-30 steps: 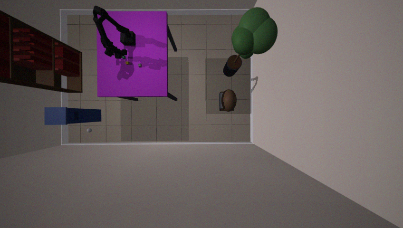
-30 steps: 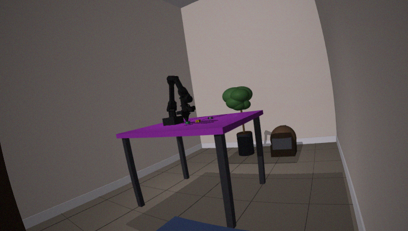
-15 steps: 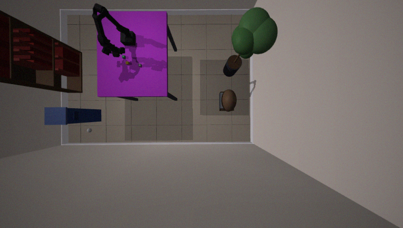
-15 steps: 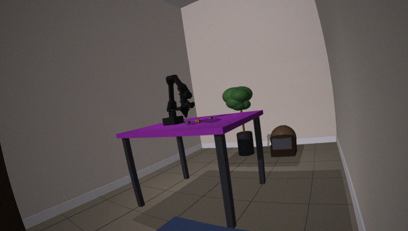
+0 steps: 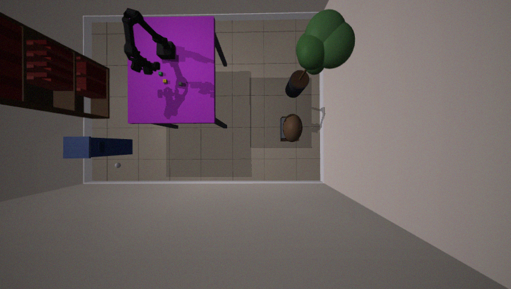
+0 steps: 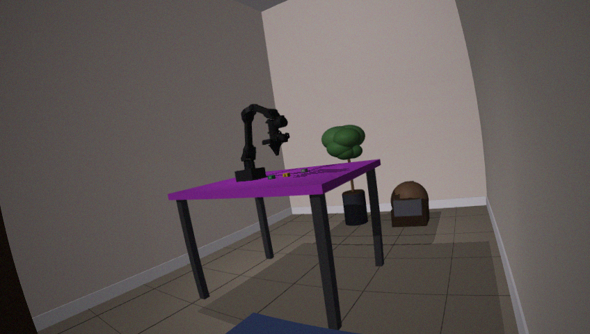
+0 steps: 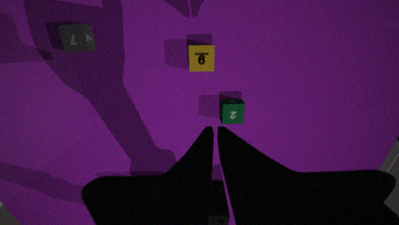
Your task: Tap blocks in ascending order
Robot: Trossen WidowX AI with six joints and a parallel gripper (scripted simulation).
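My gripper tip is now 9 cm short of the grey block marked 7, 16 cm to the right of it and 12 cm above it. The rest, counted from my gripper tip: green block: 4 cm behind, 4 cm to the right, 12 cm below; then yellow block marked 6: 4 cm ahead, 12 cm below.
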